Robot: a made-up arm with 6 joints.
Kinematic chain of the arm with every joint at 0, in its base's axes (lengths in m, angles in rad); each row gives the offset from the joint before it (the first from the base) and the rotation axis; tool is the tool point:
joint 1: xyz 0 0 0.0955 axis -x
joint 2: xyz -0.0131 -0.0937 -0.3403 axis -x
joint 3: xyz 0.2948 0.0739 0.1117 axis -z
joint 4: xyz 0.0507 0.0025 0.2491 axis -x
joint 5: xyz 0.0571 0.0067 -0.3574 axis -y
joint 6: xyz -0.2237 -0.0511 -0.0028 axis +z
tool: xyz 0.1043 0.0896 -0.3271
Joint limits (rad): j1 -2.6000..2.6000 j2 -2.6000..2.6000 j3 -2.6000..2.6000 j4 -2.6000..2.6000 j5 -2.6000..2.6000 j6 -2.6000..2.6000
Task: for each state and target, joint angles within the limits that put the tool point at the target. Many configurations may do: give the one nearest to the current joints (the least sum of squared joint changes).
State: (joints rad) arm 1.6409 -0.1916 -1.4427 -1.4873 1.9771 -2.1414
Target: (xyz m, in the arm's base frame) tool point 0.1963 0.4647 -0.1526
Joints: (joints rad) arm 1.2788 -0.5435 -0.9036 -1.9678 1.9029 -2.2628
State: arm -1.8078 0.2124 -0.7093 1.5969 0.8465 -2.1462
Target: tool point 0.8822 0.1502 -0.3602
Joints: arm -1.9880 0.1064 -0.6219 1.3085 0.7901 -2.1351
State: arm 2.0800 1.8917 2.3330 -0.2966 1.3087 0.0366
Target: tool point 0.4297 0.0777 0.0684
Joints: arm 2.0800 2.0388 2.0062 -0.5245 1.2343 0.0568
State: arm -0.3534 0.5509 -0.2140 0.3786 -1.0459 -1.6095
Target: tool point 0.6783 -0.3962 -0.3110
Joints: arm -0.2699 -0.0343 -0.8425 0.8940 -0.1676 -1.6288
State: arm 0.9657 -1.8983 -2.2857 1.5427 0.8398 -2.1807
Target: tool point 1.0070 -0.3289 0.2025
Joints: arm 0.6804 -1.8615 -1.7262 1.0698 0.5378 -2.2811
